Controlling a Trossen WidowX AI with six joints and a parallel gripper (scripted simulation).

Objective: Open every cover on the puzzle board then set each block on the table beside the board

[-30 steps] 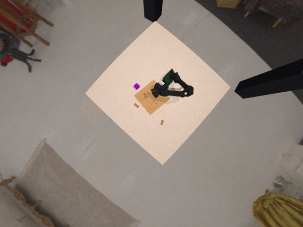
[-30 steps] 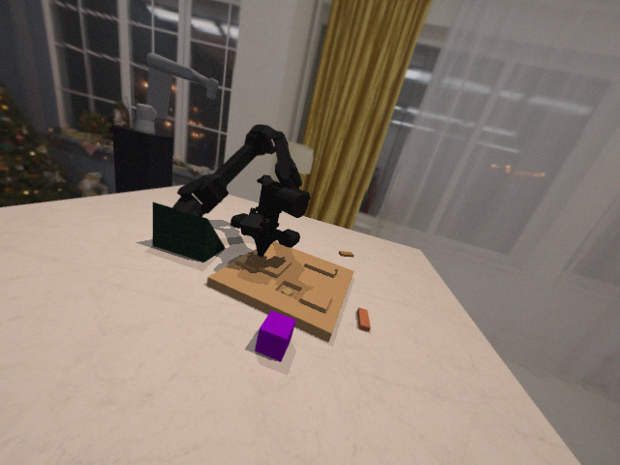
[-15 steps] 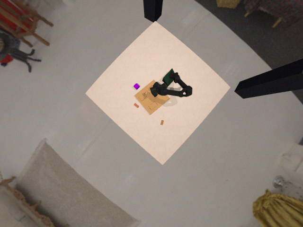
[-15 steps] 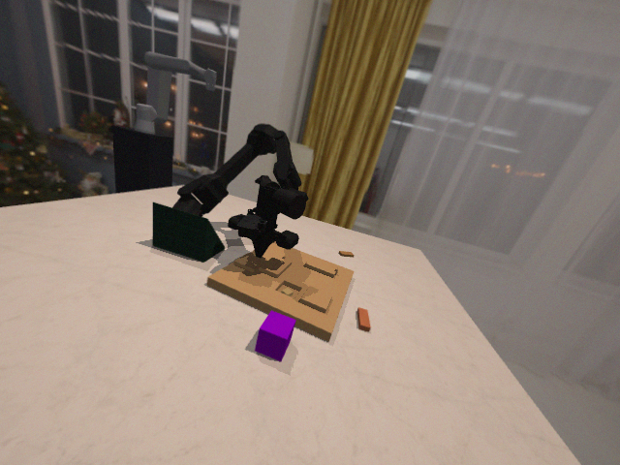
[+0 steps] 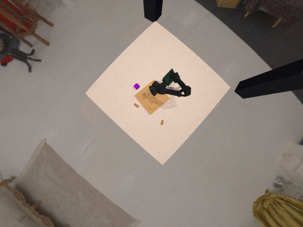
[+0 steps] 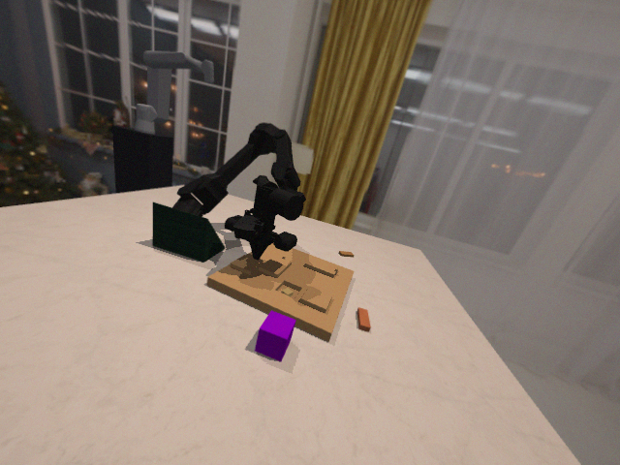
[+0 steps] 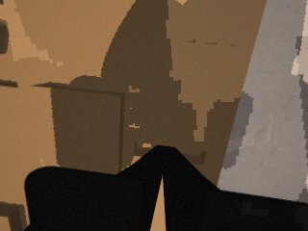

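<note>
My gripper tip is 9 cm short of the tan puzzle board and 2 cm to the left of it. The rest, counted from my gripper tip: purple cube (11 cm ahead, 23 cm to the right); orange block (29 cm ahead, 11 cm to the right, 2 cm below).
</note>
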